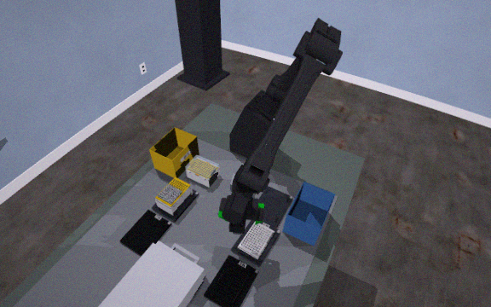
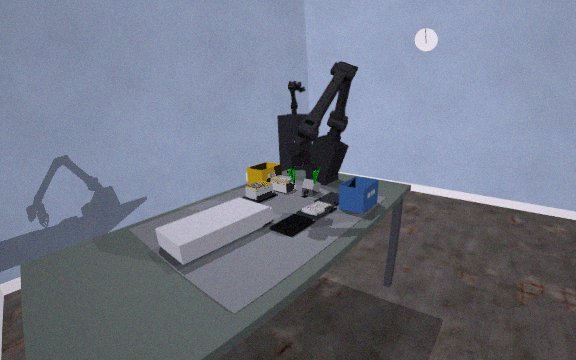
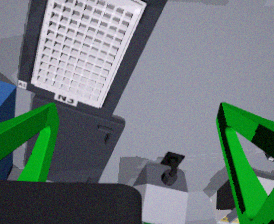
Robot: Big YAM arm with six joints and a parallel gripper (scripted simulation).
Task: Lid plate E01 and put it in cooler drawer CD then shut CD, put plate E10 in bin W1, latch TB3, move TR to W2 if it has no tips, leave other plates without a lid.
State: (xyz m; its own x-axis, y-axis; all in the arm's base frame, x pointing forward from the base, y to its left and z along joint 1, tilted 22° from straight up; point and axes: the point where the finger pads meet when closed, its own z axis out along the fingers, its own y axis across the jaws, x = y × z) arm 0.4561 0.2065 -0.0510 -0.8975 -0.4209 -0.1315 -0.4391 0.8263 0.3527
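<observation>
My hand is 3 cm past the white assay plate, 5 cm to the right of it and 12 cm above it. Also, from my hand: black plate 15 cm ahead, 7 cm to the left, 12 cm below; N3 label 10 cm behind, 5 cm to the left, 13 cm below; black lid park nest 20 cm behind, 2 cm to the left, 14 cm below.
</observation>
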